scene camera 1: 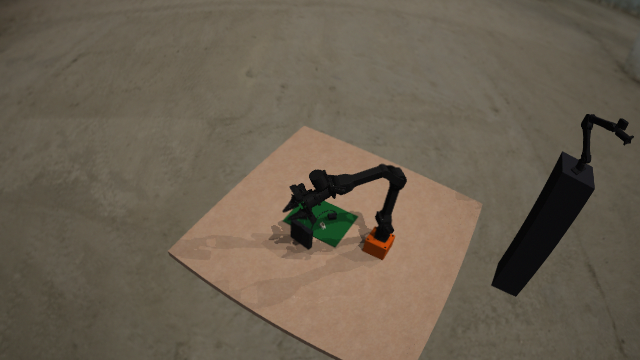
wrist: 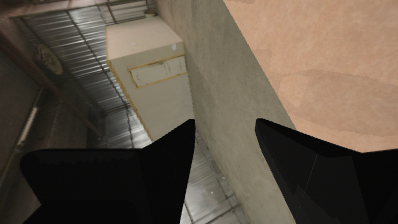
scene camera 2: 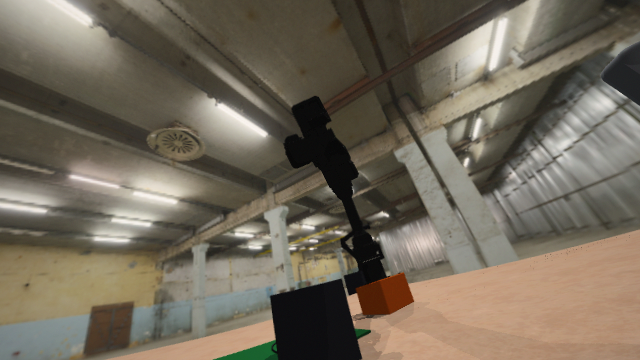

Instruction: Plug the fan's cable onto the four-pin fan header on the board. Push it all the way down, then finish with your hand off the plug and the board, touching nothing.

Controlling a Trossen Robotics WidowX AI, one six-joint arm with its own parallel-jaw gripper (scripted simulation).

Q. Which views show my gripper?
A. Scene camera 1, the wrist view and scene camera 2: all of them.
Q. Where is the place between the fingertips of my gripper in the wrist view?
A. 224, 124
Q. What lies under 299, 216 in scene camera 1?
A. My gripper.
